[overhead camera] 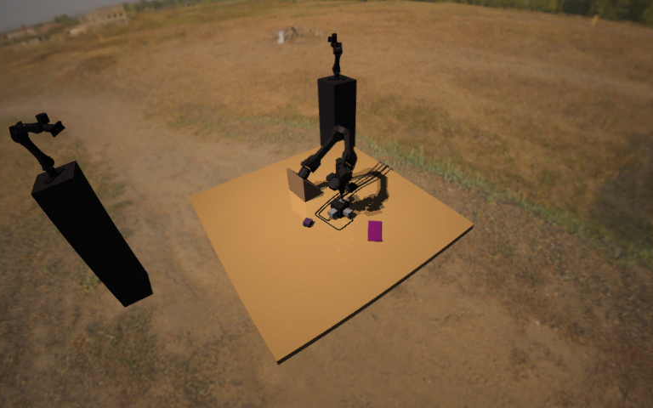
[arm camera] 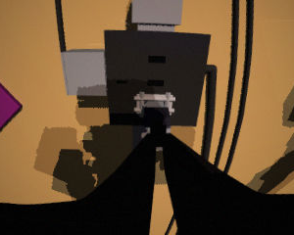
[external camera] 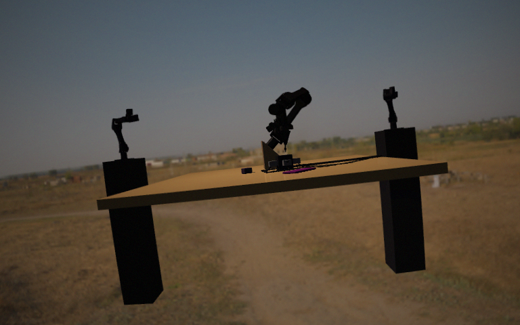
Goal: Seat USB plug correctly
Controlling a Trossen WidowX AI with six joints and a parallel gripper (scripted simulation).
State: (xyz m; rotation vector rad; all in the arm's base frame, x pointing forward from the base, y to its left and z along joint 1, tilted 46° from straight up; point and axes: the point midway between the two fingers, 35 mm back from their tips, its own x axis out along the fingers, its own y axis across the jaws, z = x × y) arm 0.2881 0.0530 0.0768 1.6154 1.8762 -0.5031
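Now: the USB socket 6 cm below my gripper tip. Also, from my gripper tip: magenta card: 25 cm ahead, 12 cm below, 4 cm to the left; USB plug: 2 cm below; purple block: 22 cm to the right, 11 cm below, 3 cm behind.
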